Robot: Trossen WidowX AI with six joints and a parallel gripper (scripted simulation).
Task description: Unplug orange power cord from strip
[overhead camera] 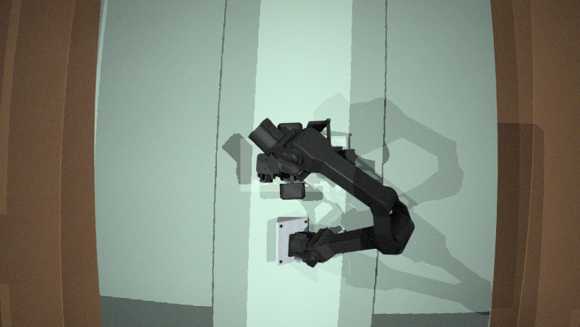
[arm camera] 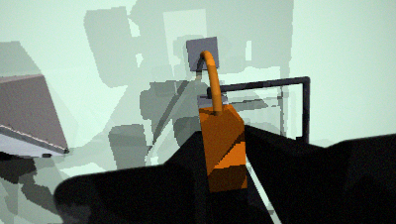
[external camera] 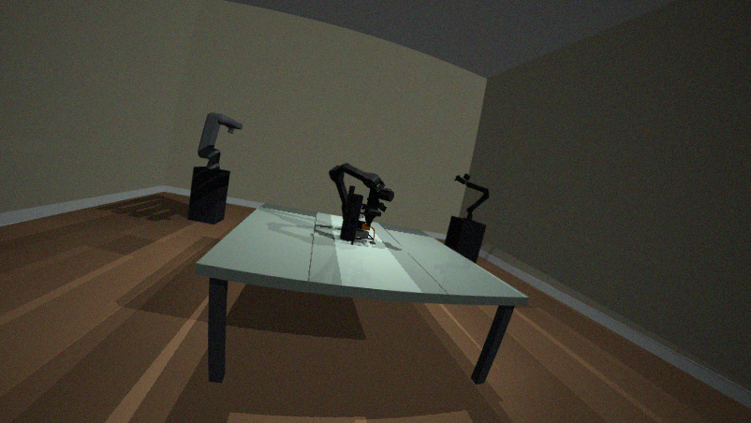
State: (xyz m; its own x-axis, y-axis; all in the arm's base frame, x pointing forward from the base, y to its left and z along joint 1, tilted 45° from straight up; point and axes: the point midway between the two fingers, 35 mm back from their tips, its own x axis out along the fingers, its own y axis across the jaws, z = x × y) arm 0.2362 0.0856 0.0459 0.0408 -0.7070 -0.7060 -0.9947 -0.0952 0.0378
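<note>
The power strip lies 10 mm ahead of my gripper tip, 100 mm to the right of it and 30 mm above it. The rest, counted from my gripper tip: orange plug 10 mm ahead, 30 mm to the right.
</note>
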